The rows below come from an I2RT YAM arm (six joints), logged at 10 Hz.
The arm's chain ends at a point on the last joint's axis. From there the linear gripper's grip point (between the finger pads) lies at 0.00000 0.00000 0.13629 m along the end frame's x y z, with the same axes.
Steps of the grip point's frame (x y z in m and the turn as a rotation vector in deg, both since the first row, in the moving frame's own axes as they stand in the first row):
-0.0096, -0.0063, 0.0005, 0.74, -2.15, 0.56
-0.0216, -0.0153, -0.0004, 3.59, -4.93, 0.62
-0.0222, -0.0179, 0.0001, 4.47, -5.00, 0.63
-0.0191, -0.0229, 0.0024, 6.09, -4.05, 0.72
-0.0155, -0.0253, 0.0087, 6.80, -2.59, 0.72
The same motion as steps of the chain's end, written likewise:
-0.0045, -0.0045, 0.0006, 0.74, -2.15, 0.56
-0.0099, -0.0067, 0.0004, 3.59, -4.93, 0.62
-0.0104, -0.0072, 0.0010, 4.47, -5.00, 0.63
-0.0096, -0.0084, 0.0035, 6.09, -4.05, 0.72
-0.0095, -0.0091, 0.0098, 6.80, -2.59, 0.72

